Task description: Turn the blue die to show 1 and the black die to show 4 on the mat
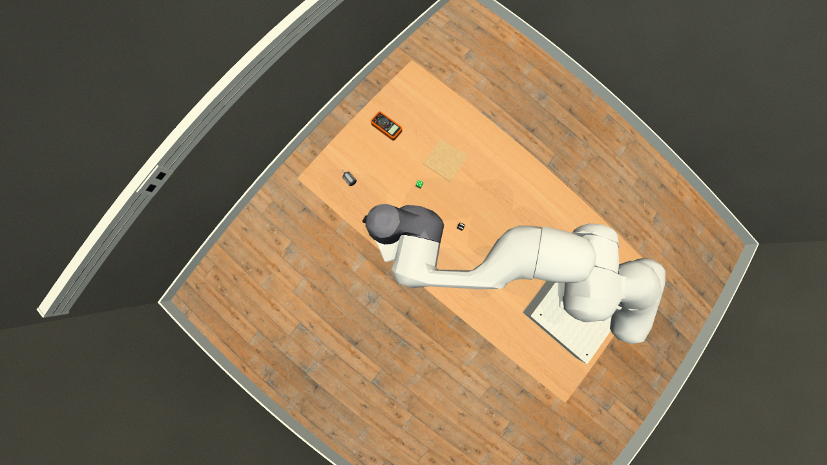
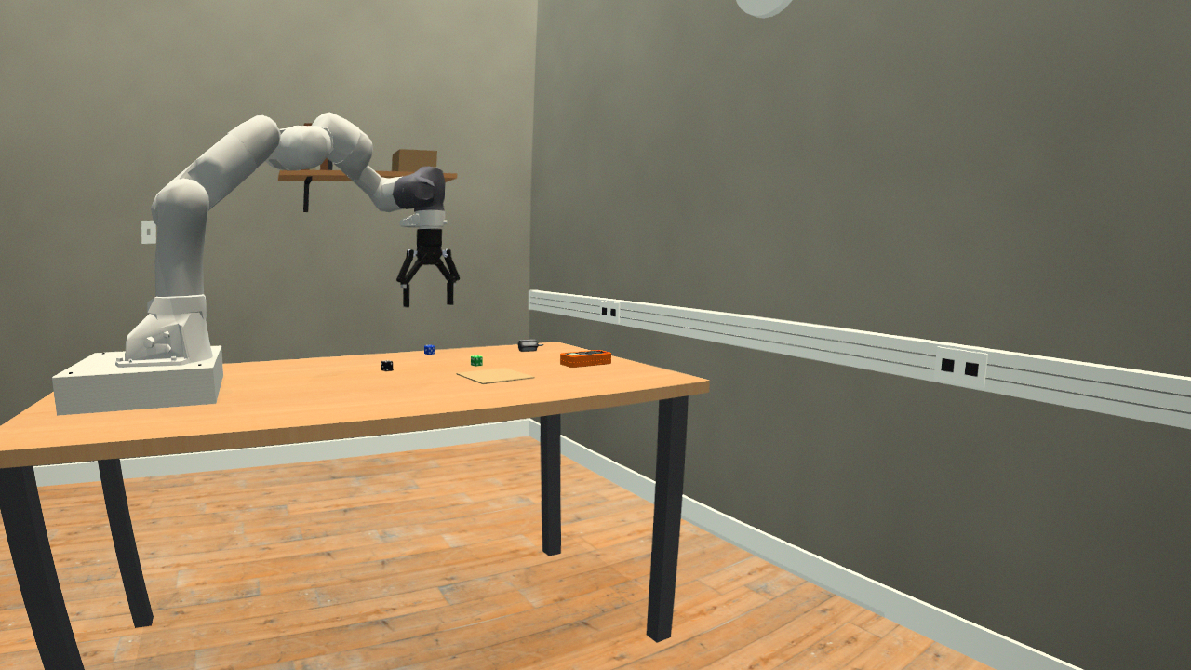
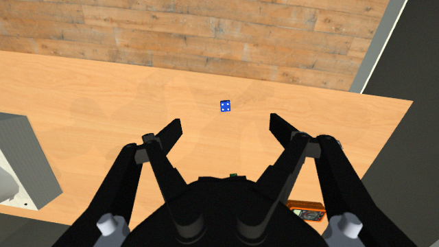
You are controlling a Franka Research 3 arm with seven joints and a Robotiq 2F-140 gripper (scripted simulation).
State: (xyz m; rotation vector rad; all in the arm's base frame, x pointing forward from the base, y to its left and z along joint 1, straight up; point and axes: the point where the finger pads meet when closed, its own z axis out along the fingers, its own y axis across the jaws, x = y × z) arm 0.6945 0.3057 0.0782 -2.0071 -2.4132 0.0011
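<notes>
Right now the blue die is 140 mm below my hand. From my hand the other things lie so: green die: 60 mm ahead, 240 mm to the right, 140 mm below; then grey gadget: 300 mm ahead, 70 mm to the right, 140 mm below; then black die: 180 mm behind, 210 mm to the right, 140 mm below.
</notes>
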